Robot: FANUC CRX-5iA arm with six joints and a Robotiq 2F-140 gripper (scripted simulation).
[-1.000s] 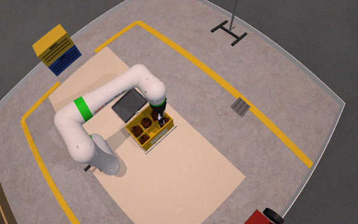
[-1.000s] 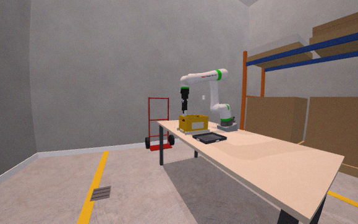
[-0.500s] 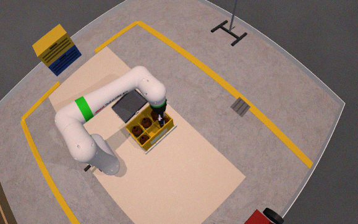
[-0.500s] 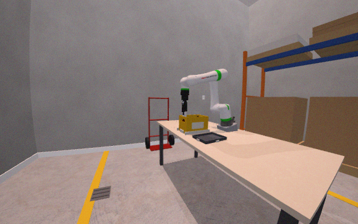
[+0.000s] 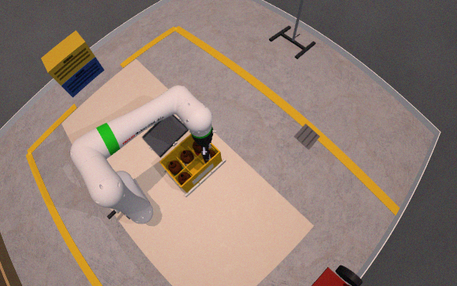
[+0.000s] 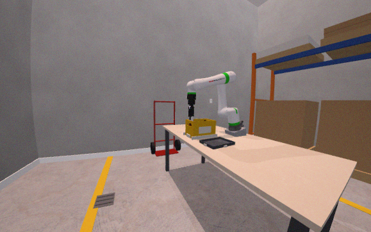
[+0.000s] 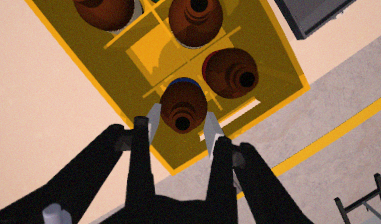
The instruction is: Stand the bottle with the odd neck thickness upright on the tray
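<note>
Right now the yellow crate is 9 cm below my hand, 9 cm behind it and 6 cm to the left of it. Also, from my hand: dark tray (34 cm to the left, 16 cm below, 5 cm behind); then brown bottle (10 cm to the left, 9 cm below, 8 cm behind).
</note>
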